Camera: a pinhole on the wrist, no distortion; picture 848 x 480 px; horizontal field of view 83.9 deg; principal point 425.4 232.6 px. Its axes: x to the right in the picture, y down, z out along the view. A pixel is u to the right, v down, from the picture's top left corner.
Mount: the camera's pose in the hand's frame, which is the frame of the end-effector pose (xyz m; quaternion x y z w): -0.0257 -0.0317 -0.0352 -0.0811 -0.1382 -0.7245 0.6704
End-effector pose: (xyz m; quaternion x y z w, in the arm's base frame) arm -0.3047 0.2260 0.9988 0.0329 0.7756 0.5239 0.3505
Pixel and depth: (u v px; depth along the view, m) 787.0 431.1 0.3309
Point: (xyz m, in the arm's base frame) -0.0863 0.4649 0.7390
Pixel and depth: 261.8 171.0 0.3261
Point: -0.1646 0.4592 1.1408
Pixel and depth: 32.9 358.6 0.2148
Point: -0.3234 0.4242 1.1254
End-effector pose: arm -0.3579 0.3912 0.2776 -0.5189 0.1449 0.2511 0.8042
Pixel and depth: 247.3 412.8 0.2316
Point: -0.3824 0.5950 0.2312
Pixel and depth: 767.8 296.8 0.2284
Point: -0.3183 0.5573 0.4800
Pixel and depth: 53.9 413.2 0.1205
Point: -0.3939 0.4770 0.2199
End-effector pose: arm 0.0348 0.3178 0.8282 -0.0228 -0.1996 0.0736 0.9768
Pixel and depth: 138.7 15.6 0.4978
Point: -0.3867 0.7015 0.9945
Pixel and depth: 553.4 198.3 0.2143
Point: -0.0904 0.2918 0.9755
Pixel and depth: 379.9 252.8 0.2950
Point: -0.0979 0.4014 1.0281
